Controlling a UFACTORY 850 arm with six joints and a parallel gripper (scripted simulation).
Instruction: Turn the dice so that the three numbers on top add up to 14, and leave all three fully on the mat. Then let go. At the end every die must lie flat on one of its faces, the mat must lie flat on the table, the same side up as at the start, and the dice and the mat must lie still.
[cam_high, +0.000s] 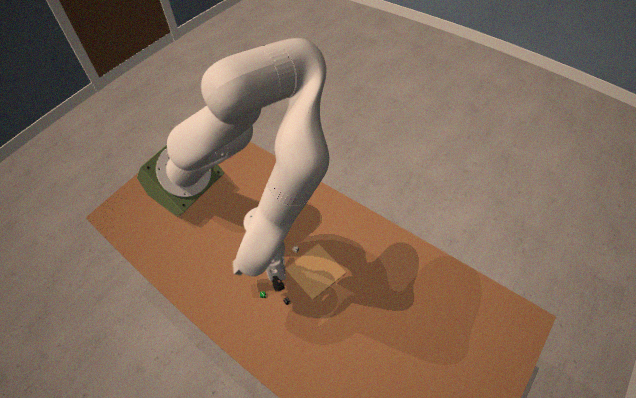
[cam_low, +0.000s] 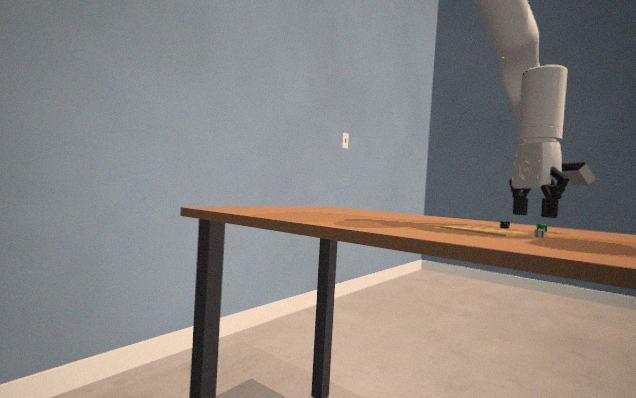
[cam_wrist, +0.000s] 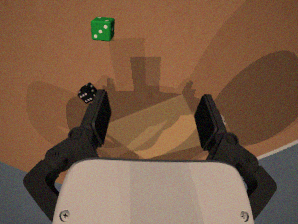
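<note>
Now: the white die 12 cm to the left of my hand, 4 cm below it and 2 cm behind it. From my hand the other things lie so: black die 6 cm ahead, 5 cm to the right, 4 cm below; green die 7 cm to the right, 4 cm below, 2 cm behind; mat 9 cm to the left, 8 cm ahead, 4 cm below.
</note>
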